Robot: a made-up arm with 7 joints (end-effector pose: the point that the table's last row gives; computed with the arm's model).
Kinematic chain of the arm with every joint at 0, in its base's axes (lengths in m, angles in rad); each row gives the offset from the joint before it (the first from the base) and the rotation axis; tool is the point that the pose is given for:
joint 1: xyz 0 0 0.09 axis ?
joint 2: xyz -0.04 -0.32 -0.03 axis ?
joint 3: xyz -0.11 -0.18 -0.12 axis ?
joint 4: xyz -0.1 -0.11 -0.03 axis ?
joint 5: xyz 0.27 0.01 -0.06 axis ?
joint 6: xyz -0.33 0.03 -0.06 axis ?
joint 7: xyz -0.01 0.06 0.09 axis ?
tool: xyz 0.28 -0.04 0
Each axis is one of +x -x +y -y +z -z.
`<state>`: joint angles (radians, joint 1 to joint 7).
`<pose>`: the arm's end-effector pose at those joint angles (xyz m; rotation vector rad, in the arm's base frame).
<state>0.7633 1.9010 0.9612 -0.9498 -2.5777 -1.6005 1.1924</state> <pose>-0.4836 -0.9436 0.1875 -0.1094 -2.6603 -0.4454</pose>
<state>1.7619 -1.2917 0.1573 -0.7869 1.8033 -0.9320 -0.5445</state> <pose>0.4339 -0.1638 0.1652 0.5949 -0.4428 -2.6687</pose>
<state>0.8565 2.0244 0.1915 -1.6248 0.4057 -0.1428 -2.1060</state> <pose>-0.1947 -0.1380 -0.0390 0.2866 0.6754 0.4075</pose>
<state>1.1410 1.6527 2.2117 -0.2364 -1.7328 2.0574 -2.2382</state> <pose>-0.5294 -0.9346 -0.2375 -0.7919 2.4719 -1.3489</pose>
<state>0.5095 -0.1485 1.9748 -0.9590 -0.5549 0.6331 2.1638</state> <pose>-0.1611 -0.7254 -0.0606 -0.3158 -1.7093 -0.5775</pose>
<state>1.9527 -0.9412 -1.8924 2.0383 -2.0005 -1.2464 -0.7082</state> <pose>-0.1133 -0.3039 -0.0135 -0.1238 1.0207 1.3299</pose>
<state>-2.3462 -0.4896 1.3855 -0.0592 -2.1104 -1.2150 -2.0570</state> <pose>0.3190 -0.0596 0.2042 0.9300 0.6560 -0.1628</pose>
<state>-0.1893 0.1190 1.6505 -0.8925 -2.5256 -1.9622 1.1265</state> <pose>-0.3088 -0.6508 -0.6138 1.2342 -0.1801 -1.0908</pose>
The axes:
joint 1: -y
joint 2: -x
joint 3: +z
joint 4: -y
joint 5: +z
joint 6: -x
joint 7: -z

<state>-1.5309 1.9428 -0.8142 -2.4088 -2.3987 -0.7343 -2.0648</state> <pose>0.0070 -1.1185 0.5794 -2.4603 1.6786 -0.6006</pose>
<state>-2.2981 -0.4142 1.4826 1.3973 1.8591 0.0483 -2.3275</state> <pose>-0.4904 -0.5515 -0.1679 0.4464 1.8102 -2.3813</pose>
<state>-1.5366 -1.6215 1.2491 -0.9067 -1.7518 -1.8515 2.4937</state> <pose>-0.1092 0.2373 0.7156 0.0655 -1.2254 1.0018</pose>
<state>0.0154 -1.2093 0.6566 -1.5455 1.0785 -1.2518 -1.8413</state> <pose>0.2113 -0.2904 -0.3988 -2.1217 -0.0931 -0.8589</pose>
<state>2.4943 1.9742 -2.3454 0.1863 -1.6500 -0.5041 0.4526</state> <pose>-0.0081 -0.4075 -0.2610 -0.5589 -0.1896 -0.7908</pose>
